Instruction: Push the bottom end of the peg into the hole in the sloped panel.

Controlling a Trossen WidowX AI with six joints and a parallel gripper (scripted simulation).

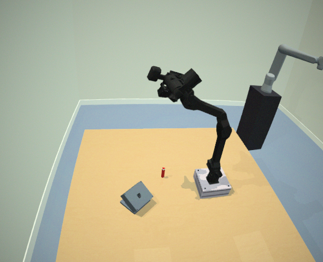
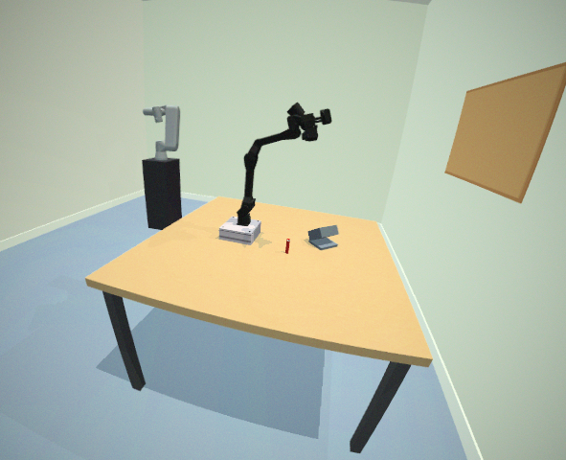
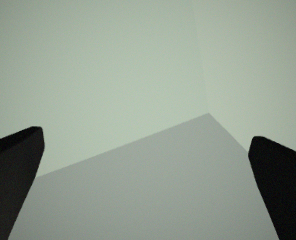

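My gripper tip is now 600 mm above the red peg, 70 mm to the right of it and 40 mm past it. Also, from my gripper tip: grey sloped panel (590 mm below, 260 mm to the left, 140 mm ahead).
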